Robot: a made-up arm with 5 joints. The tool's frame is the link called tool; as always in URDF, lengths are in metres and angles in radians.
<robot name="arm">
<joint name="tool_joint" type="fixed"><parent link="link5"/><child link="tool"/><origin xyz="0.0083 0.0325 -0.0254" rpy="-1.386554 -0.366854 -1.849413"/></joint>
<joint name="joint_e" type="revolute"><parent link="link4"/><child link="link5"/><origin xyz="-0.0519 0.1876 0.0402" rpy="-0.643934 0.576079 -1.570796"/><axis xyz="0 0 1"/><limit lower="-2.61" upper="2.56" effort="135" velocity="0.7"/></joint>
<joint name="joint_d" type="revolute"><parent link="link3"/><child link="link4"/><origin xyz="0.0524 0.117 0.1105" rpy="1.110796 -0.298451 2.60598"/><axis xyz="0 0 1"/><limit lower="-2.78" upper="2.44" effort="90" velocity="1.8"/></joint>
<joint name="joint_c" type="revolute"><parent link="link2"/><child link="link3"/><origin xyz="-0.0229 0.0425 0.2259" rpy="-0.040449 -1.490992 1.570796"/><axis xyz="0 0 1"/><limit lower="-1.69" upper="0.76" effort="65" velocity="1.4"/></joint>
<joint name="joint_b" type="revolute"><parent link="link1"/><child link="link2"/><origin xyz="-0.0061 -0.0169 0.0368" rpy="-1.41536 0.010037 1.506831"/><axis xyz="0 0 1"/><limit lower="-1.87" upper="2.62" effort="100" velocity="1.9"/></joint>
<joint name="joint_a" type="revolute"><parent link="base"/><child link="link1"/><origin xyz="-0.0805 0.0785 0.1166" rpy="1.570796 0 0"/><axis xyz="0 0 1"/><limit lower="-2.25" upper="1.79" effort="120" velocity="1.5"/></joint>
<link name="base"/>
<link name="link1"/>
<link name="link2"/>
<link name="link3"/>
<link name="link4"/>
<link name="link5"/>
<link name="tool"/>
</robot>
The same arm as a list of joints. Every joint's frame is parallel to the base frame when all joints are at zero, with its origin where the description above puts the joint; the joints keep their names.
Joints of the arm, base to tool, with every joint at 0 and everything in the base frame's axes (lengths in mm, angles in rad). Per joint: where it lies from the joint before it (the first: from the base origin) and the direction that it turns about. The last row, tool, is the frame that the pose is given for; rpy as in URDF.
joint_a: axis -y origin -80.5 78.5 116.6
joint_b: axis -0.985824 -0.154804 0.064702 origin -6.1 -36.8 -16.9
joint_c: axis 0.073399 -0.996681 -0.035199 origin -230.8 6.8 -8.2
joint_d: axis -0.582735 -0.444627 -0.680241 origin -51.9 -110.5 -117.2
joint_e: axis 0.051099 -0.049299 -0.997476 origin -47 -169.7 92.1
tool: origin 32.2 1.7 27 rpy 1.8112 0.4154 -3.0786
Joint limits (rad, base to tool): -2.25..1.79 -1.87..2.62 -1.69..0.76 -2.78..2.44 -2.61..2.56

